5 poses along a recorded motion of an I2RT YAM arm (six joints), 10 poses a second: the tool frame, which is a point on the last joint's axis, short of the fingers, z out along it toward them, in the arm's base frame.
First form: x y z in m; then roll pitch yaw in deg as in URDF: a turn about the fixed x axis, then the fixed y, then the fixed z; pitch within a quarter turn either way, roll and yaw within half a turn.
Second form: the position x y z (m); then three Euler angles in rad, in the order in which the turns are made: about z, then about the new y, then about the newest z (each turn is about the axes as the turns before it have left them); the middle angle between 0 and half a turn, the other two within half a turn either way. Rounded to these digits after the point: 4 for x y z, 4 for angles.
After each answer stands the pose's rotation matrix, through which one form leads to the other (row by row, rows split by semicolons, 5 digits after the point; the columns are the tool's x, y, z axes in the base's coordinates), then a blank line. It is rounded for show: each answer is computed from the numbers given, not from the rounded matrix.
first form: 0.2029, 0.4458, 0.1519, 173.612, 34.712, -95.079
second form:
0.2029, 0.4458, 0.1519, 1.6763, 2.5268, 0.1592
-0.07277 -0.99550 -0.06072; -0.81880 0.02487 0.57354; -0.56945 0.09146 -0.81692

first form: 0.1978, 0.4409, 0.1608, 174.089, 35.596, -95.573
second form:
0.1978, 0.4409, 0.1608, 1.6496, 2.5129, 0.1429
-0.07897 -0.99580 -0.04627; -0.80930 0.03694 0.58624; -0.58207 0.08374 -0.80882

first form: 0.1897, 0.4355, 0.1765, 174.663, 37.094, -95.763
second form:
0.1897, 0.4355, 0.1765, 1.6239, 2.4885, 0.1224
-0.08009 -0.99627 -0.03224; -0.79362 0.04416 0.60681; -0.60312 0.07419 -0.79419

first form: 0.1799, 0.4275, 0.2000, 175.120, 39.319, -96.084
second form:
0.1799, 0.4275, 0.2000, 1.5985, 2.4509, 0.1035
-0.08199 -0.99648 -0.01768; -0.76927 0.05200 0.63680; -0.63364 0.06581 -0.77083

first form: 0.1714, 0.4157, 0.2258, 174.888, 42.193, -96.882
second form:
0.1714, 0.4157, 0.2258, 1.5831, 2.4008, 0.0980
-0.08878 -0.99602 -0.00830; -0.73555 0.05994 0.67482; -0.67163 0.06602 -0.73794

